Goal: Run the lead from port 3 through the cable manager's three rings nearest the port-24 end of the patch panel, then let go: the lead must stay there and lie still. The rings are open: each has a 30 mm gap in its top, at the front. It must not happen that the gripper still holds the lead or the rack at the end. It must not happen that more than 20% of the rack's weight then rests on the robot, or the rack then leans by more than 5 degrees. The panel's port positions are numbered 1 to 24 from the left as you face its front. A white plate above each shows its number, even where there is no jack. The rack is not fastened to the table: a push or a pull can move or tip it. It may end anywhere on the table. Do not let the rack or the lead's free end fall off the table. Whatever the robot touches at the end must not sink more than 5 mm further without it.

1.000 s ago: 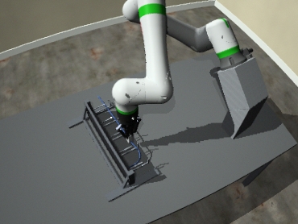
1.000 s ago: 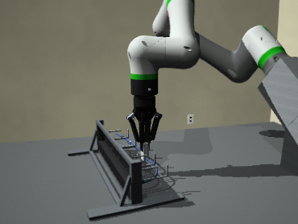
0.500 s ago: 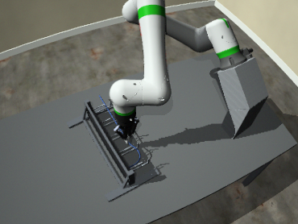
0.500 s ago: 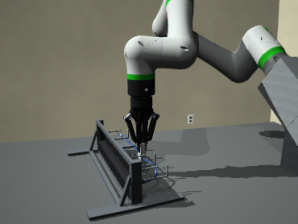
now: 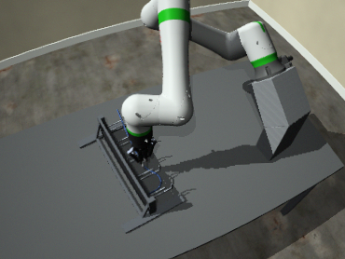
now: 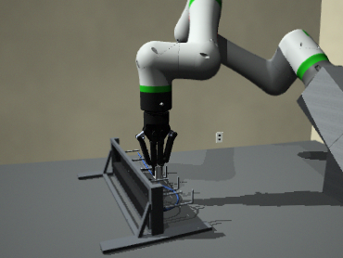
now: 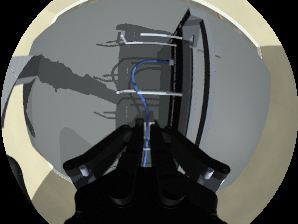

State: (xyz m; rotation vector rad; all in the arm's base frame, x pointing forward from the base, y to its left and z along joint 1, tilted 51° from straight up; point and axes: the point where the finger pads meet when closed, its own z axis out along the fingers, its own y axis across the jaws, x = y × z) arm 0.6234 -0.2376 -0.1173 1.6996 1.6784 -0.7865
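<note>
Now: hand 70 mm short of the rack, 50 mm to the left of it and 20 mm above it.
</note>
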